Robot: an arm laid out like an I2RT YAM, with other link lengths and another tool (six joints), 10 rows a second.
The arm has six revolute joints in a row. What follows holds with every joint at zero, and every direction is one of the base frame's.
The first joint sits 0.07 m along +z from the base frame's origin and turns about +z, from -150 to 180 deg.
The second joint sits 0.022 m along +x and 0.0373 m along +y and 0.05 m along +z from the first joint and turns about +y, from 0 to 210 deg.
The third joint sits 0.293 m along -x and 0.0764 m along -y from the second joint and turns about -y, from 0 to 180 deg.
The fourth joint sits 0.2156 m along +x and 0.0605 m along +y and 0.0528 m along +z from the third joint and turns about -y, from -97 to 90 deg.
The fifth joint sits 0.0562 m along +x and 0.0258 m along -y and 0.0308 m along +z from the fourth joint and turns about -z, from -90 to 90 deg.
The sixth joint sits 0.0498 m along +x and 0.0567 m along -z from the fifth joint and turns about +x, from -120 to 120 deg.
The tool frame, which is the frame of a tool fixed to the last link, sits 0.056 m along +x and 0.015 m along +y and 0.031 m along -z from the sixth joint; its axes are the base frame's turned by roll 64.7, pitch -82.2 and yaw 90 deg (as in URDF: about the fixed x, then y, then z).
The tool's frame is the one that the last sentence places.
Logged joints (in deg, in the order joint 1, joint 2, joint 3, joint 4, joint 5, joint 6), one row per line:
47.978, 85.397, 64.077, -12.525, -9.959, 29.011
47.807, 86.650, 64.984, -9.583, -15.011, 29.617
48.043, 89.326, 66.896, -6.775, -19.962, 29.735
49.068, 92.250, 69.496, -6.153, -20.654, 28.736
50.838, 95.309, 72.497, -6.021, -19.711, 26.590
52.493, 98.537, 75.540, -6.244, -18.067, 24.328
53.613, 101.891, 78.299, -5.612, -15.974, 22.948
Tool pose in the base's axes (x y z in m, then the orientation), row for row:
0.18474, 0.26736, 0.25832, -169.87, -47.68, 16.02
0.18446, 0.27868, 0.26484, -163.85, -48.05, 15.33
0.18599, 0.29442, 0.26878, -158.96, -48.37, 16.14
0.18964, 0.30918, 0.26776, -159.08, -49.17, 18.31
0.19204, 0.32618, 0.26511, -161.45, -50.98, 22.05
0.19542, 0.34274, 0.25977, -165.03, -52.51, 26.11
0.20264, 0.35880, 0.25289, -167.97, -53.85, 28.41
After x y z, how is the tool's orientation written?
As angles about the fixed x, y, z axes (roll, pitch, yaw), in degrees.
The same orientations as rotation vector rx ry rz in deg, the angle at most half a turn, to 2 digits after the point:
-148.85, -26.93, -64.27
-143.80, -28.69, -61.88
-138.95, -31.66, -59.45
-137.41, -34.22, -59.59
-136.17, -37.71, -61.52
-135.71, -40.88, -63.76
-135.73, -42.19, -66.21

